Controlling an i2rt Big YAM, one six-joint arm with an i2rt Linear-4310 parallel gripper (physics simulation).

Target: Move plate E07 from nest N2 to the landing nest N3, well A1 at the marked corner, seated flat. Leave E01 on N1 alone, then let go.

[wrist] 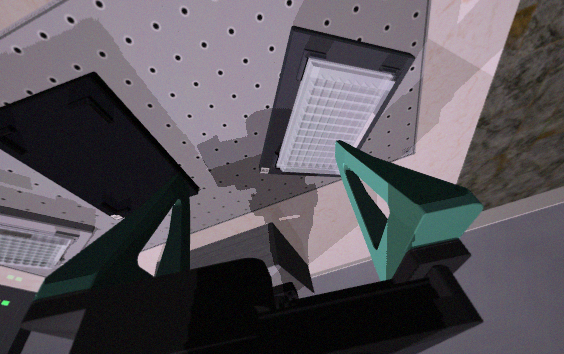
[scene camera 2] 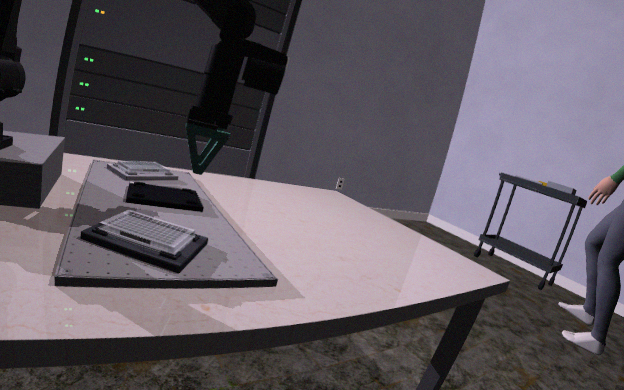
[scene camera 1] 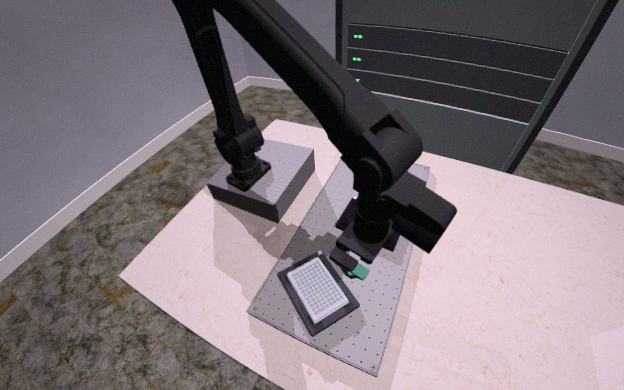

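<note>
A clear-white well plate (scene camera 1: 318, 290) (scene camera 2: 150, 232) (wrist: 337, 117) lies in the near dark grey nest (scene camera 1: 351, 304) (scene camera 2: 180, 264) (wrist: 350, 44). The black middle nest (scene camera 1: 346, 215) (scene camera 2: 162, 196) (wrist: 95, 145) is empty, with a small white corner tag (wrist: 117, 217); the arm partly hides it in scene camera 1. A second plate (scene camera 2: 140, 167) (wrist: 32, 247) lies in the far light grey nest (scene camera 2: 165, 176) (wrist: 82, 231), hidden by the arm in scene camera 1. Plate labels are unreadable. My gripper (scene camera 1: 356, 270) (scene camera 2: 199, 170) (wrist: 259, 164) is open and empty, above the breadboard.
The nests stand in a row on a perforated breadboard (scene camera 1: 382, 320) (scene camera 2: 235, 270) (wrist: 200, 30) on the table (scene camera 1: 480, 280) (scene camera 2: 310, 235). The grey base block (scene camera 1: 295, 165) (scene camera 2: 25, 175) stands beside it. A dark rack (scene camera 1: 342, 35) is behind; a cart (scene camera 2: 520, 252) and a person (scene camera 2: 610, 235) are at the right.
</note>
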